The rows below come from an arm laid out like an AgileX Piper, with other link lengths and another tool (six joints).
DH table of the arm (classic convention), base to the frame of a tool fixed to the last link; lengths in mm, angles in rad. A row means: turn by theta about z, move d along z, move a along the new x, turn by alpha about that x. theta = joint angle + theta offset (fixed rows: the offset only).
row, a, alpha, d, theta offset
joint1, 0, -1.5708, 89.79, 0
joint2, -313.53, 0, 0, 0.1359
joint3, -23.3, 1.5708, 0, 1.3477
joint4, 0, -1.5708, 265.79, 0
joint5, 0, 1.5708, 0, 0
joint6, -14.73, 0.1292, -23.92, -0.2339
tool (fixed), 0, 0, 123.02, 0
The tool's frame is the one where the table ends.
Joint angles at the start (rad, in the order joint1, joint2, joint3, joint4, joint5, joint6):
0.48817, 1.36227, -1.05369, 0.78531, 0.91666, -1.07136
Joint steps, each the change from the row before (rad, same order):
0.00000, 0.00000, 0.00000, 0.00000, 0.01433, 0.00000
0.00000, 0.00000, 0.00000, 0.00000, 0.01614, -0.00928
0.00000, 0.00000, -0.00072, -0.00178, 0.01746, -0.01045
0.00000, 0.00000, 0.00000, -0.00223, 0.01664, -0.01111
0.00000, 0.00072, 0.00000, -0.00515, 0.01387, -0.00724
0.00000, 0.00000, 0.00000, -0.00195, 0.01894, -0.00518
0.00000, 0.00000, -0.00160, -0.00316, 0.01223, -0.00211
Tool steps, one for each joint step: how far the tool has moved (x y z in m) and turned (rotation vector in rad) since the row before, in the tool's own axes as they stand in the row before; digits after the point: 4 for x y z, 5 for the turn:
0.0004, 0.0014, 0.0001, -0.01383, 0.00373, -0.00048
0.0003, 0.0017, 0.0001, -0.01559, 0.00293, -0.00974
0.0002, 0.0017, 0.0000, -0.01613, 0.00376, -0.01248
0.0004, 0.0018, 0.0001, -0.01572, 0.00411, -0.01300
0.0007, 0.0013, 0.0003, -0.01295, 0.00644, -0.01057
0.0005, 0.0019, 0.0001, -0.01810, 0.00498, -0.00692
0.0001, 0.0010, -0.0002, -0.01035, 0.00384, -0.00525

